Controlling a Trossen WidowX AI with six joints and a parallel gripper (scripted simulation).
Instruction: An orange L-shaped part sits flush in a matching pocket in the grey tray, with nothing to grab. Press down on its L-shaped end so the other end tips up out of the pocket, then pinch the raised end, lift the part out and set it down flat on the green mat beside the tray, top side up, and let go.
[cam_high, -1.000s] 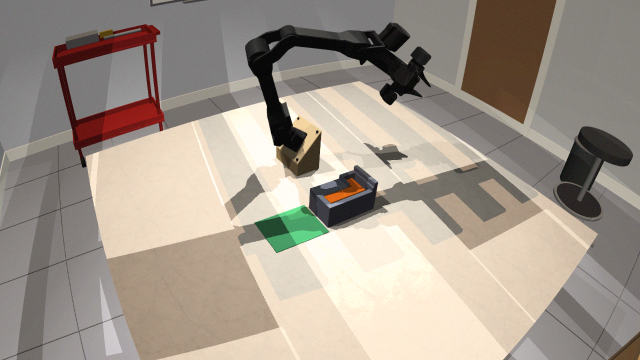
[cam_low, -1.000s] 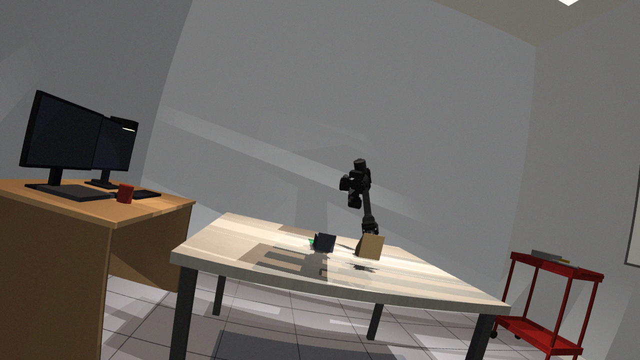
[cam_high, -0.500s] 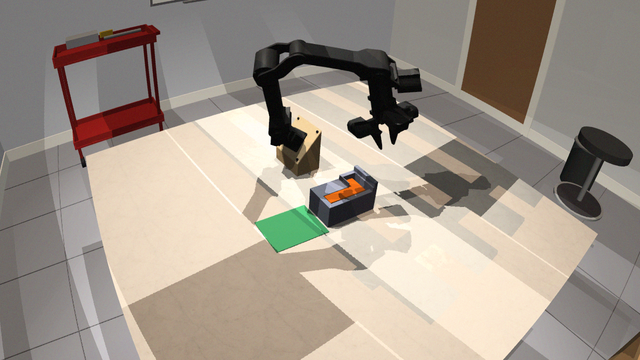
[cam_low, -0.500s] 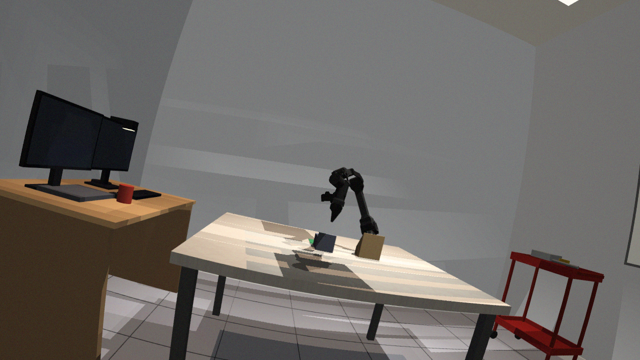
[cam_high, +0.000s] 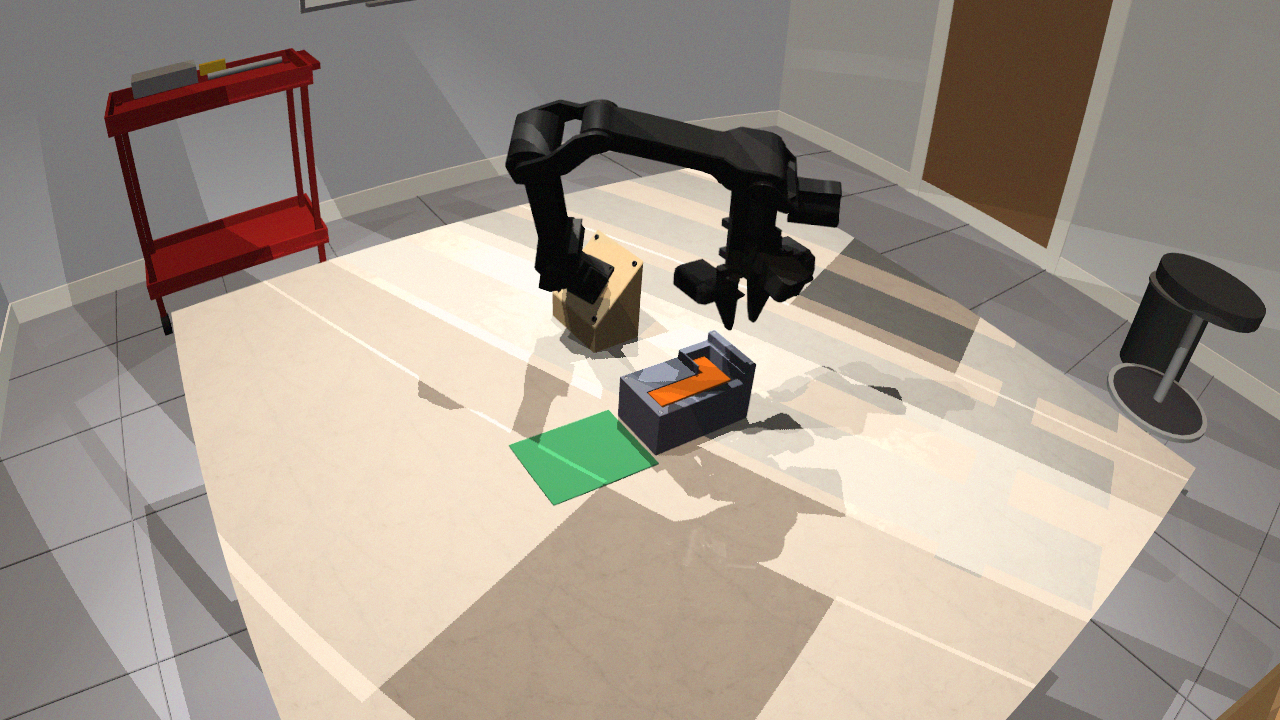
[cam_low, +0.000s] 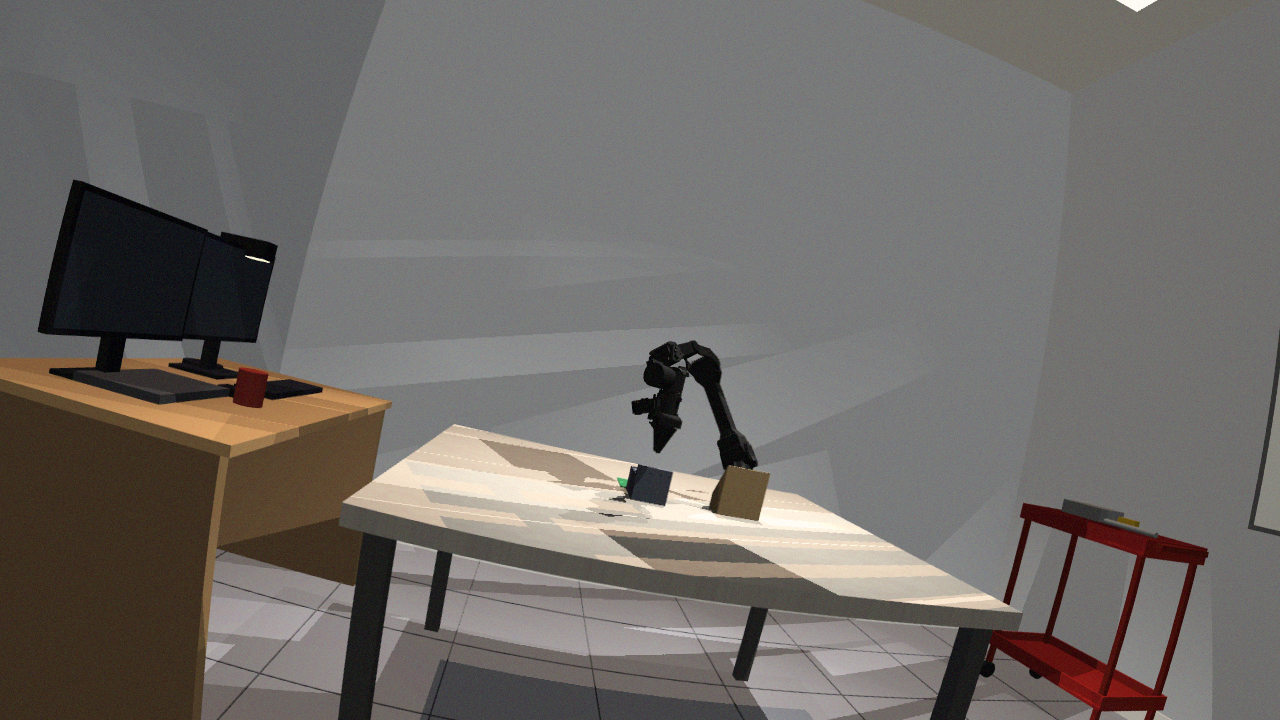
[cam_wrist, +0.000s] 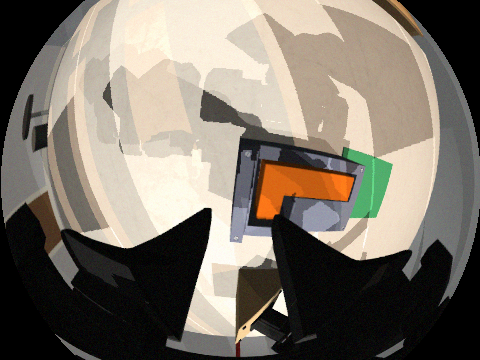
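Now: the orange L-shaped part 8 cm below my gripper tip, 6 cm to the right of it and 2 cm behind it. Also, from my gripper tip: green mat (22 cm to the right, 14 cm below, 4 cm behind).
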